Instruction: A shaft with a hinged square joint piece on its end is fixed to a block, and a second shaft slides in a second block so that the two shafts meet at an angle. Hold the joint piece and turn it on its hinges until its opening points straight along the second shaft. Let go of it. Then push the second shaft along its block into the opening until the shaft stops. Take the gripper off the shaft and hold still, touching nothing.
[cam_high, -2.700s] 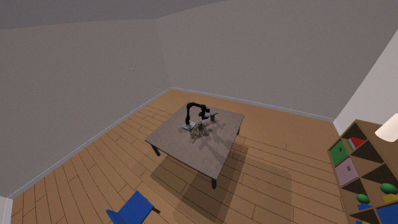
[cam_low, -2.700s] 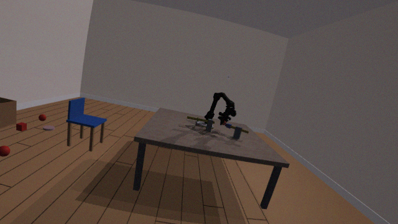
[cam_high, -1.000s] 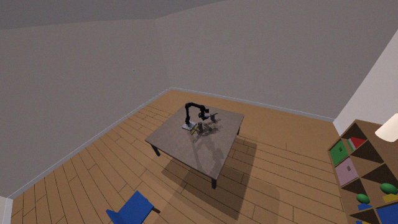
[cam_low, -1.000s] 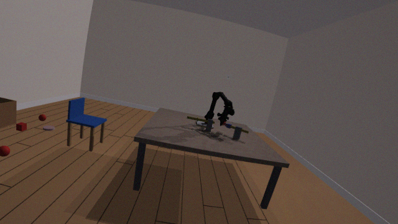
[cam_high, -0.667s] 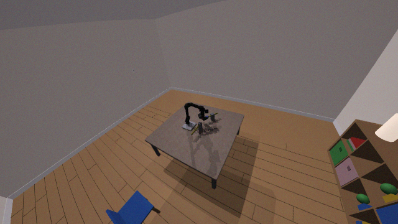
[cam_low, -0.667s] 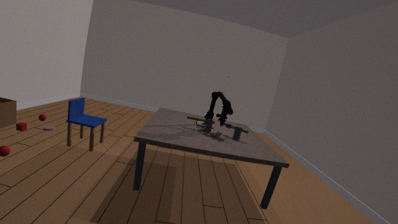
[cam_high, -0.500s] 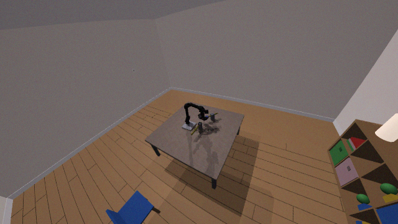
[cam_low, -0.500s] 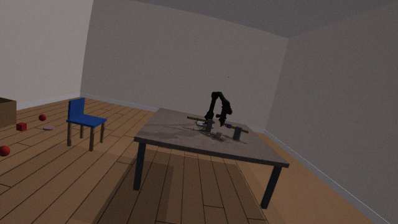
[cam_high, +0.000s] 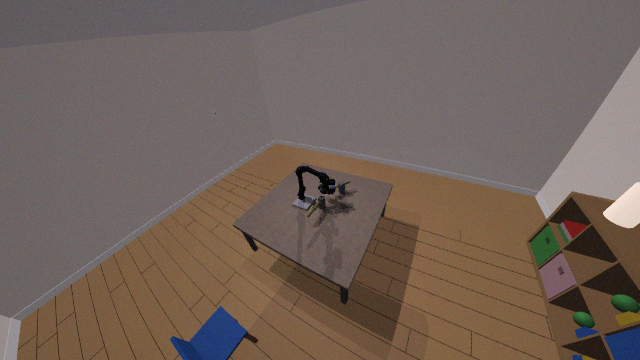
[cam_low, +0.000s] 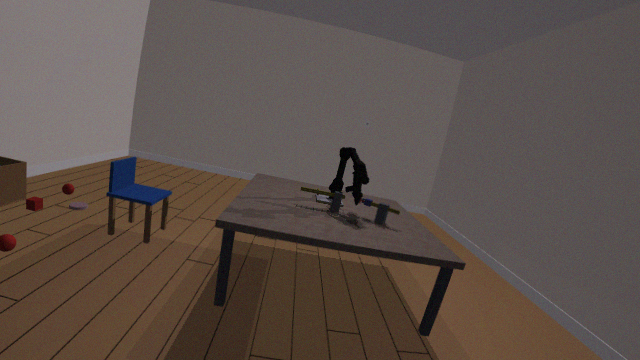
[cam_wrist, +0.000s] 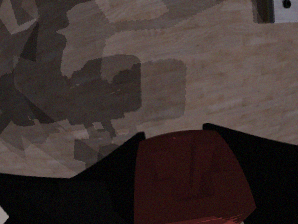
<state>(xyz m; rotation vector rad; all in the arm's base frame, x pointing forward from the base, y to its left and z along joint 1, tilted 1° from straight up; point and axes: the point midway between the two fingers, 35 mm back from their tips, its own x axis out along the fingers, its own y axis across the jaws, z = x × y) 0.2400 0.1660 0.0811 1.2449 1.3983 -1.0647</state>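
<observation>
Now: the red square joint piece 1 cm to the left of my gripper tip and 4 cm above it.
</observation>
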